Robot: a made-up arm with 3 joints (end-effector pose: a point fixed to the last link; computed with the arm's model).
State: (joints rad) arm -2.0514 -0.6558 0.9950
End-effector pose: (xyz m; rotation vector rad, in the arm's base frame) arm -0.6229 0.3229 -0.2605 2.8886 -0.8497 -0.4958
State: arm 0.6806 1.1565 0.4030
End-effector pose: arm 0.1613 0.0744 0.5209 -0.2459 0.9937 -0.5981
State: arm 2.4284 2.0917 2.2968
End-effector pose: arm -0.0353 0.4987 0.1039 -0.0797 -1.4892 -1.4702
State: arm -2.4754 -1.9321 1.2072
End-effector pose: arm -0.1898 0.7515 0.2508 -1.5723 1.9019 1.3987
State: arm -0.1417 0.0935 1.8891
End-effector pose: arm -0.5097 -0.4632 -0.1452 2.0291 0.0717 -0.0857
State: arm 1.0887 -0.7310 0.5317
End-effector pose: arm -0.7023 -0.2143 0.2601 -0.5317 -0.5103 0.5362
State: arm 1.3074 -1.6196 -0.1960
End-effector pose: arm -0.5579 -0.5634 -0.0994 -1.1370 -1.4853 0.9223
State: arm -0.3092 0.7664 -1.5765
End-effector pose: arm -0.3484 0.2299 0.3157 -1.2012 0.4805 0.6618
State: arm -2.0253 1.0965 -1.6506
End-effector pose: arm -0.2533 -0.3391 0.2150 0.3362 -0.2910 1.0633
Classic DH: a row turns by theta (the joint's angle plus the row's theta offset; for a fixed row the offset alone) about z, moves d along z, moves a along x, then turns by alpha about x. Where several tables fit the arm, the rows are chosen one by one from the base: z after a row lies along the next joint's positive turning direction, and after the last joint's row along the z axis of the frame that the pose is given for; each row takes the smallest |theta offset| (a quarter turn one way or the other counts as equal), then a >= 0, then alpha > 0; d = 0 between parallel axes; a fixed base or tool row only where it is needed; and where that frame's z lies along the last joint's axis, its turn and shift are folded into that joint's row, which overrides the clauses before.
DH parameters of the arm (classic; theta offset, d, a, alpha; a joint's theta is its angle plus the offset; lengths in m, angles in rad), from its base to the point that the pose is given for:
base (fixed): -1.5708 0.05 0 1.5708
joint 1: -1.5708 0.1 0.15 1.5708
joint 2: 0 -0.1 -0.09 1.5708
joint 3: 1.5708 -0.41 0.02 -1.5708
tool (fixed): -1.5708 0.4 0 0

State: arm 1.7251 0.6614 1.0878
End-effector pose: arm -0.2433 0.3979 0.4384 -0.6136 0.1100 -0.6633
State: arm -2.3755 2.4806 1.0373
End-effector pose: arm 0.4144 0.4124 -0.1477 -0.9829 -2.2679 -1.7934
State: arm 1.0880 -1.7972 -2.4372
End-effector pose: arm 0.2140 -0.3747 -0.3087 1.7876 1.7869 1.4291
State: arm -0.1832 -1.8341 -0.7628
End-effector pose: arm -0.3460 0.3044 -0.5455 -0.4057 -1.6499 -0.8443
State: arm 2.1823 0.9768 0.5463
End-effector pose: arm 0.0370 0.5249 0.0370 -1.4917 0.2227 -1.0630
